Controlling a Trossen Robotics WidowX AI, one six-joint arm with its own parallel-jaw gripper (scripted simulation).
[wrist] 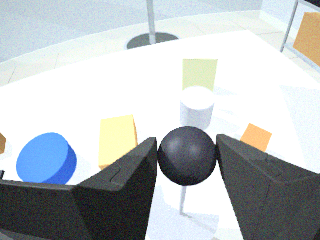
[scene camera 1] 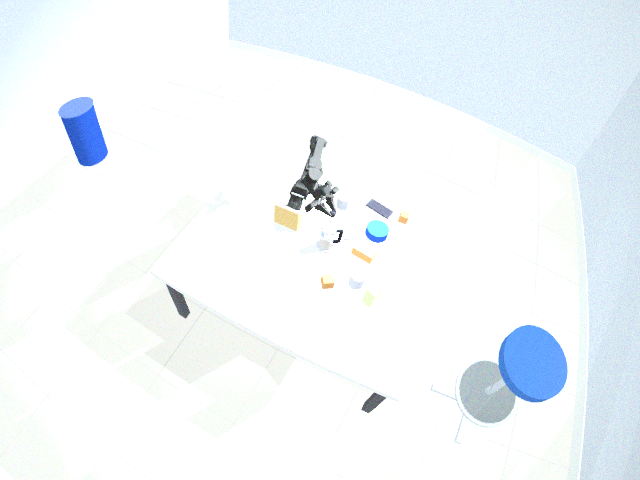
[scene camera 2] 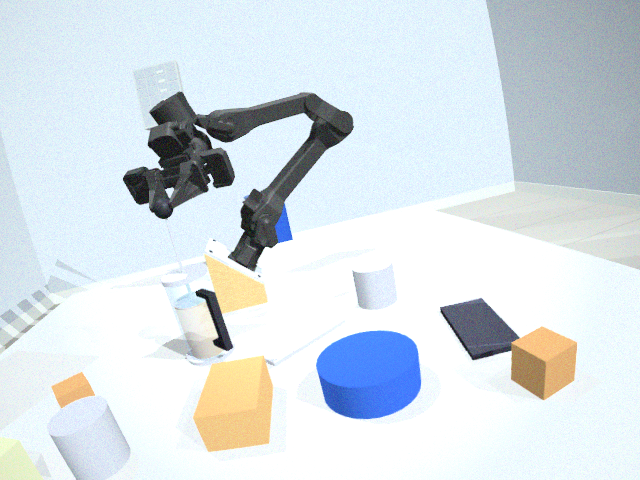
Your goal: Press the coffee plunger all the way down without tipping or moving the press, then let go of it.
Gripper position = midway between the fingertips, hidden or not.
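Observation:
My gripper (scene camera 2: 160, 208), (wrist: 186, 143) is visible to me. I can see a glass coffee press (scene camera 2: 195, 306) too, and a grey cylinder (wrist: 196, 103). There is a blue disc (scene camera 2: 367, 375), which is also visible as the disc (wrist: 48, 158). I see an orange block (scene camera 2: 234, 411) as well, along with a grey cylinder (scene camera 2: 374, 280) and a dark slab (scene camera 2: 483, 333).

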